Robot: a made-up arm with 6 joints.
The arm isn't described. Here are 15 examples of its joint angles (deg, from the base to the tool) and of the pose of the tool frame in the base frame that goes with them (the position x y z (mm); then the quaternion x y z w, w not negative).
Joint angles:
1: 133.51 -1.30 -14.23 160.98 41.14 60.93
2: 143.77 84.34 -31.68 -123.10 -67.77 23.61
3: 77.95 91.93 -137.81 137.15 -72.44 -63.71
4: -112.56 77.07 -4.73 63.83 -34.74 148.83
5: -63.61 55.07 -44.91 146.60 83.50 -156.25
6: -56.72 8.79 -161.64 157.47 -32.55 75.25
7: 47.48 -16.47 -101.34 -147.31 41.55 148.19
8: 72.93 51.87 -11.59 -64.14 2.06 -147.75
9: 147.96 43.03 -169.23 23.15 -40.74 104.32
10: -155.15 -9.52 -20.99 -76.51 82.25 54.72
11: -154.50 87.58 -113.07 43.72 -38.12 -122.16
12: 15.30 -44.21 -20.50 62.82 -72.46 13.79
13: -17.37 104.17 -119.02 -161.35 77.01 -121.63
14: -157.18 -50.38 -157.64 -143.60 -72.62 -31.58
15: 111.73 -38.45 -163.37 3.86 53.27 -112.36
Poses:
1: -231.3 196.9 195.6 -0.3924 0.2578 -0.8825 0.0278
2: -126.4 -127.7 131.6 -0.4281 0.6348 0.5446 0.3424
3: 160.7 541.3 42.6 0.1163 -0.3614 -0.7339 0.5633
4: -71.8 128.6 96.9 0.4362 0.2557 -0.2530 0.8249
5: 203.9 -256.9 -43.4 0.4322 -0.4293 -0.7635 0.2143
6: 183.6 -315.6 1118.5 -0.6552 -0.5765 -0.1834 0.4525
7: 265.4 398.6 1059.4 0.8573 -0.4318 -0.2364 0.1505
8: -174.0 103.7 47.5 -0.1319 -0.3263 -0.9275 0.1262
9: -432.0 287.4 1061.8 0.0154 0.9827 -0.1793 0.0444
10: -333.3 -108.6 308.9 0.4823 -0.3881 0.6507 0.4398
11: -685.3 -222.7 34.1 -0.4859 0.0693 -0.8694 0.0561
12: 232.6 -7.5 676.5 -0.6671 0.4331 0.5899 0.1396
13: 519.1 -123.0 -261.9 -0.6105 0.3701 0.6983 0.0525
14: 358.4 18.3 1027.3 -0.7236 0.5373 0.1187 0.4167
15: 99.1 -423.0 1230.3 0.6955 -0.6652 0.2574 0.0867
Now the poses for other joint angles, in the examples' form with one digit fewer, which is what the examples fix.
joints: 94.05 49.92 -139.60 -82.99 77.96 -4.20
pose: -66 864 636 0.076 -0.659 0.125 0.738
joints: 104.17 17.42 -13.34 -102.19 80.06 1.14
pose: -58 239 137 -0.353 -0.531 0.662 0.394
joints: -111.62 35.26 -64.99 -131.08 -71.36 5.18
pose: -5 -423 289 0.274 -0.363 -0.453 0.767
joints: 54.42 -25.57 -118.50 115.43 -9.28 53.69
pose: 167 149 1184 -0.390 -0.853 0.318 0.141
